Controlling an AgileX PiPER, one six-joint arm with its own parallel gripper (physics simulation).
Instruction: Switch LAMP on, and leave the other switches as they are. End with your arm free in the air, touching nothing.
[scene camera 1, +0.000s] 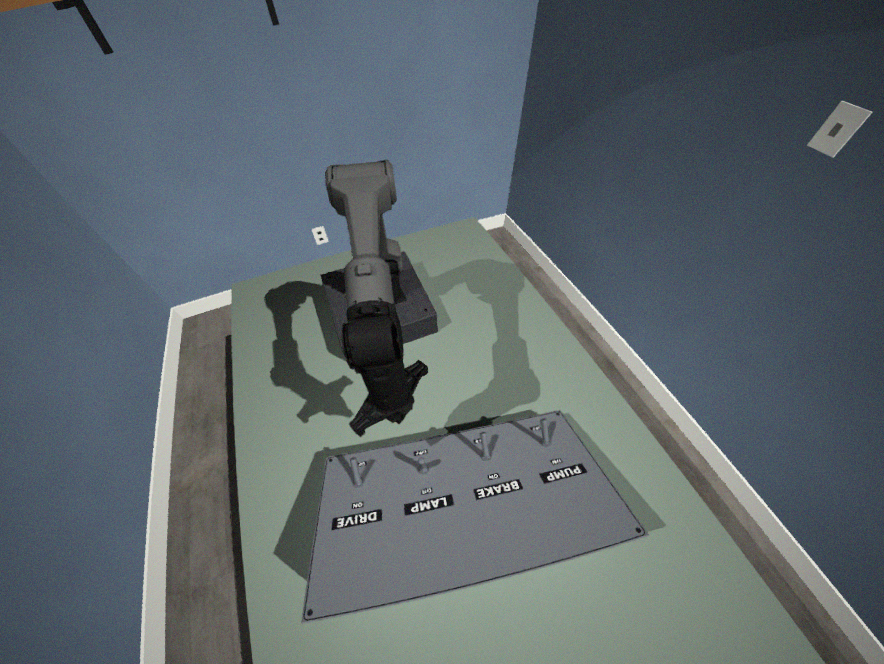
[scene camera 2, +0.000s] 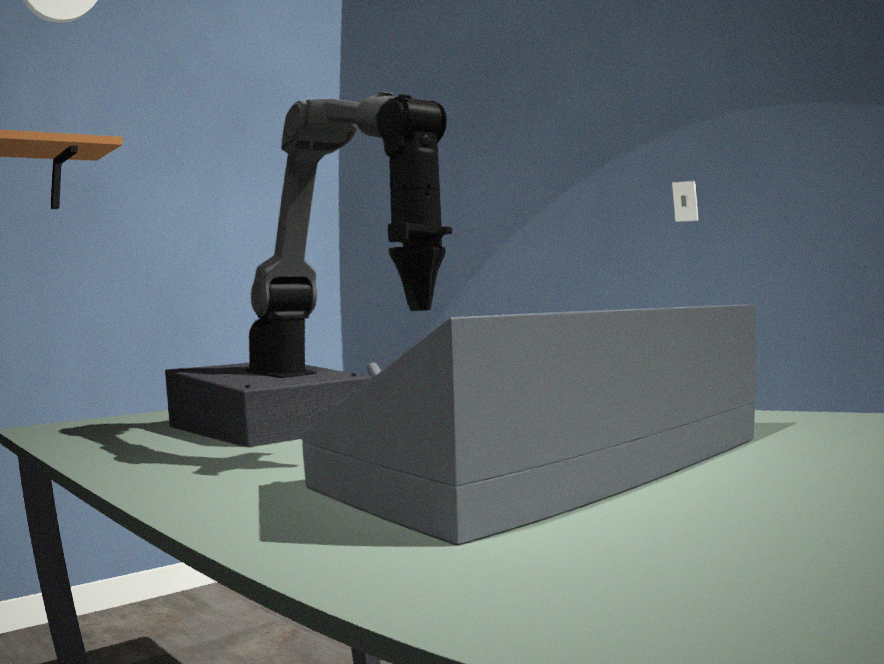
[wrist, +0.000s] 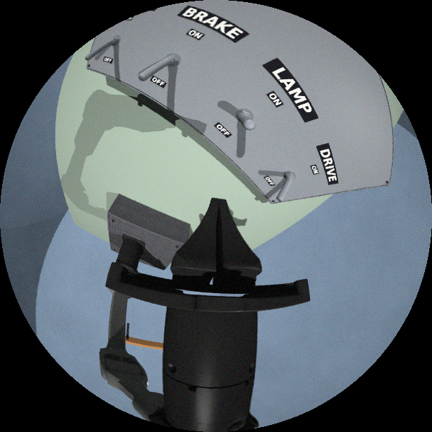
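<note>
The grey sloped switch panel (scene camera 1: 464, 557) (scene camera 2: 600, 385) (wrist: 360, 125) carries labelled levers. The LAMP lever (scene camera 1: 423, 466) (wrist: 246, 120) leans the opposite way from the others, toward its ON label, and its OFF label is uncovered. The DRIVE lever (scene camera 1: 356, 471) (wrist: 286, 187), BRAKE lever (scene camera 1: 485, 446) (wrist: 159, 67) and PUMP lever (scene camera 1: 545, 432) (wrist: 102, 48) lean to their OFF side. My gripper (scene camera 1: 401, 414) (scene camera 2: 420, 308) (wrist: 217, 205) is shut and empty, pointing down in the air above the levers' side of the panel, apart from the levers and panel.
The arm's dark base block (scene camera 1: 421, 325) (scene camera 2: 207, 400) (wrist: 150, 232) stands on the green table (scene camera 1: 271, 500) (scene camera 2: 643, 571) behind the panel's low edge. Blue walls stand around the table, and an orange shelf (scene camera 2: 64, 145) is on the wall at the left.
</note>
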